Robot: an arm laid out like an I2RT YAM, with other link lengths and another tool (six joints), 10 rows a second.
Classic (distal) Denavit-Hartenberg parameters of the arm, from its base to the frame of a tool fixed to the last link. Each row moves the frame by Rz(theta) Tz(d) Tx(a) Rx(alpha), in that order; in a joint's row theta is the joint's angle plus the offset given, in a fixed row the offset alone. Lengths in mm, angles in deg.
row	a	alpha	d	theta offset
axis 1	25	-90	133.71	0
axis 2	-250.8	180	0	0
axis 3	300.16	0	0	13.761
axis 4	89.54	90	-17.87	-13.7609
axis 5	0	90	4.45	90
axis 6	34.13	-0.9	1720.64	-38.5
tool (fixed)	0	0	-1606.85	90
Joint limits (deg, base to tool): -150..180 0..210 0..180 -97..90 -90..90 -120..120
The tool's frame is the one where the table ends.
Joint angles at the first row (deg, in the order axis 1, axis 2, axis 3, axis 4, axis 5, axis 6):
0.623, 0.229, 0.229, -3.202, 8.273, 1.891
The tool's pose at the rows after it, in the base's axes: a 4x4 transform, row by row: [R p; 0 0 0 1], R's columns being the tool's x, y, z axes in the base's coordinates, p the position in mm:
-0.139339 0.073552 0.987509 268.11; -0.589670 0.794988 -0.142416 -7.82; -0.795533 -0.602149 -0.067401 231.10; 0 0 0 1
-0.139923 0.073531 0.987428 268.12; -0.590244 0.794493 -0.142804 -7.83; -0.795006 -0.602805 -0.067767 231.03; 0 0 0 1
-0.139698 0.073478 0.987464 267.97; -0.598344 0.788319 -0.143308 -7.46; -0.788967 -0.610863 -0.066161 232.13; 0 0 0 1
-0.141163 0.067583 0.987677 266.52; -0.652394 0.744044 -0.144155 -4.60; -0.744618 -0.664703 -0.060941 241.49; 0 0 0 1
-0.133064 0.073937 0.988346 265.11; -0.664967 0.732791 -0.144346 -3.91; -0.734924 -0.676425 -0.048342 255.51; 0 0 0 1
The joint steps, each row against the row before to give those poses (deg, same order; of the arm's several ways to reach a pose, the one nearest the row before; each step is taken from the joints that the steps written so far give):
-0.001, -0.002, 0.000, 0.019, -0.001, -0.022
0.001, 0.005, 0.000, -0.016, 0.023, -0.044
0.000, 0.001, 0.132, -0.044, 0.021, -0.590
0.001, 0.213, 1.552, -1.076, 0.001, -4.044
-0.001, 1.533, 2.448, -0.194, 0.000, -0.983

